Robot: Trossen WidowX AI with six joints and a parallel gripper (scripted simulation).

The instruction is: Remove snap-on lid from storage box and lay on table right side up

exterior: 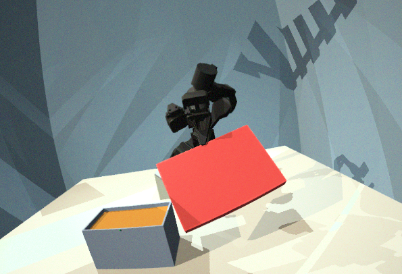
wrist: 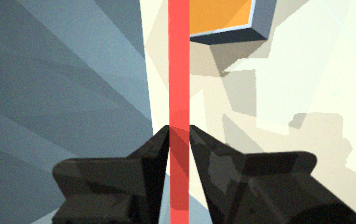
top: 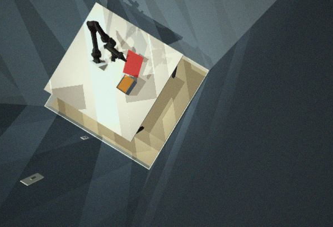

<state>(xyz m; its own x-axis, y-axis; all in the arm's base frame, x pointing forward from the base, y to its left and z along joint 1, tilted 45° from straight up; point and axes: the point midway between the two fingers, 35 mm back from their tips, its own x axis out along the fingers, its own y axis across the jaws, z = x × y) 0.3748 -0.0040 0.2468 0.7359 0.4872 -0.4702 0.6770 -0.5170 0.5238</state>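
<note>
My gripper tip is now 6 cm short of the red lid, 3 cm to the right of it and 5 cm above it. The rest, counted from my gripper tip: grey-blue storage box: 6 cm ahead, 20 cm to the right, 18 cm below.
</note>
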